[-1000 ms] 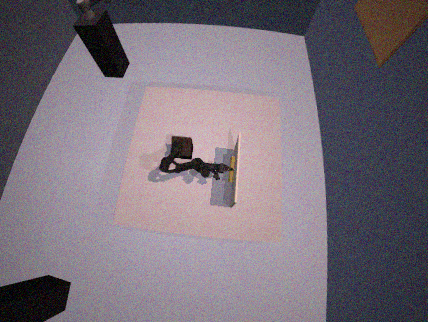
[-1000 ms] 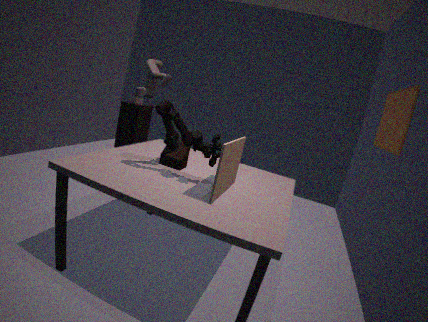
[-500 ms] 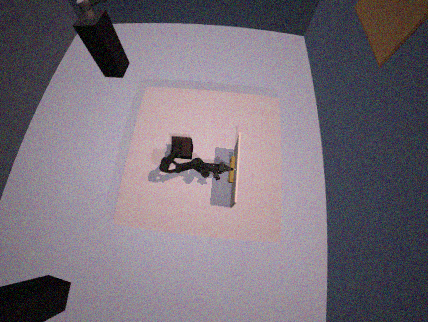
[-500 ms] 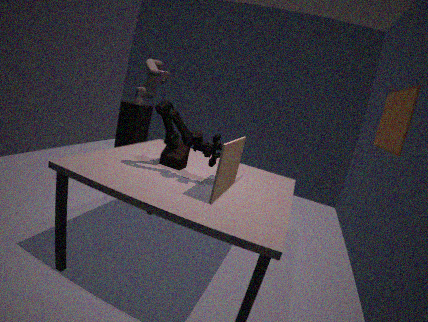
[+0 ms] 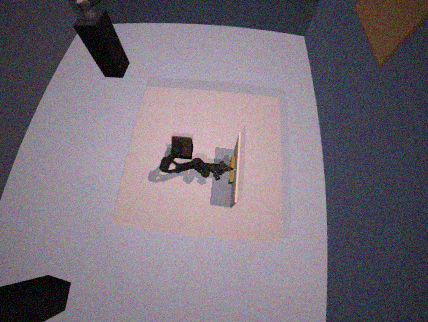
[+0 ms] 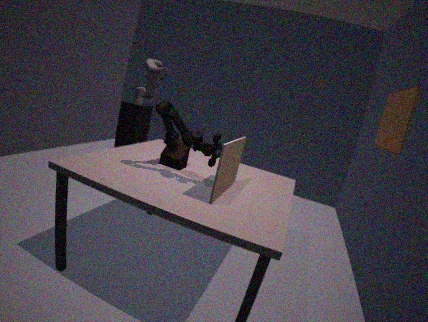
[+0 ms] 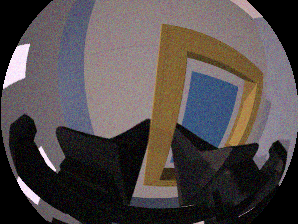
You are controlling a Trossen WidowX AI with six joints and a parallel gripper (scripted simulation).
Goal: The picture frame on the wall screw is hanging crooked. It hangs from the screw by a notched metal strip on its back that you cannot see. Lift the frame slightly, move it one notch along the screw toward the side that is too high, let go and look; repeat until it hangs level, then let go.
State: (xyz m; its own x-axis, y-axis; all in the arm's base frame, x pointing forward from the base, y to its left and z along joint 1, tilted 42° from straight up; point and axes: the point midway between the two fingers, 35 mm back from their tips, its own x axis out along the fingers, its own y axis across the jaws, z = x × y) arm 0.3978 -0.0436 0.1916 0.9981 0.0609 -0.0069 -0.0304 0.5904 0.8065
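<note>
Right now the picture frame is 50 mm below my gripper tip and 10 mm to the left of it. Also, from my gripper tip: upright wall panel 60 mm below, 20 mm ahead.
</note>
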